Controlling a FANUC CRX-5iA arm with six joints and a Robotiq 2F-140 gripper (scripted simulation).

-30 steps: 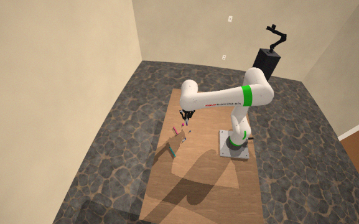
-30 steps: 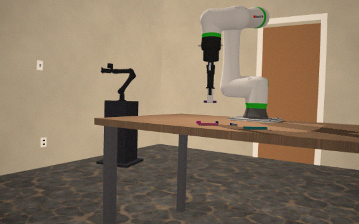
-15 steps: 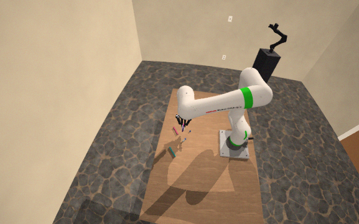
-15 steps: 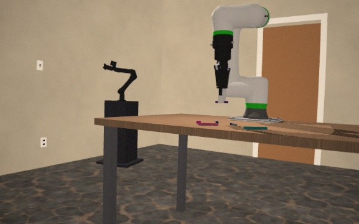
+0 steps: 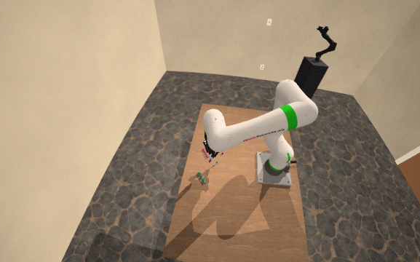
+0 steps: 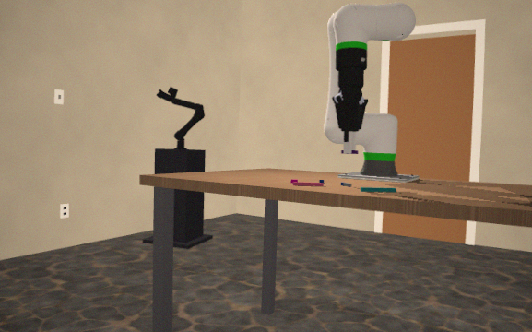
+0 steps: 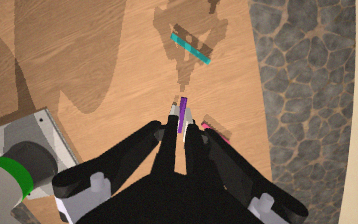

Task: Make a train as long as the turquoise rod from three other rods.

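Now: hand 13 cm above the grey rod, 3 cm past it and 1 cm to the left of it. Round my hand: pink rod (13 cm below, 11 cm to the right, 4 cm ahead); then turquoise rod (13 cm below, 10 cm to the left, 8 cm ahead); then purple rod (3 cm below).
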